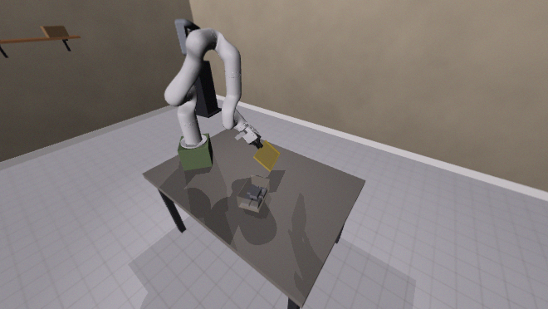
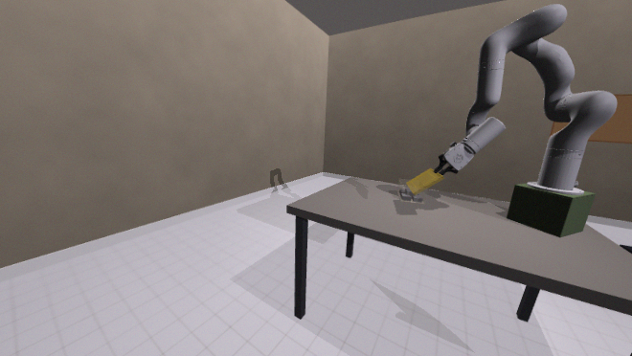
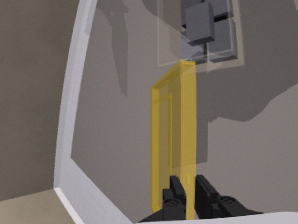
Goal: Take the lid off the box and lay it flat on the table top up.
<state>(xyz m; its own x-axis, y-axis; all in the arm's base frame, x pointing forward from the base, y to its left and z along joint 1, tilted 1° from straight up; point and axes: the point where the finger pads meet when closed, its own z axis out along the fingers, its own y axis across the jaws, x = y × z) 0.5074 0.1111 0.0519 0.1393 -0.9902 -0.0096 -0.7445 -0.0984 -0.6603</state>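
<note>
Now: the yellow lid 70 mm ahead of my hand and 60 mm below it. Also, from my hand: grey box (250 mm to the right, 180 mm below, 100 mm ahead).
</note>
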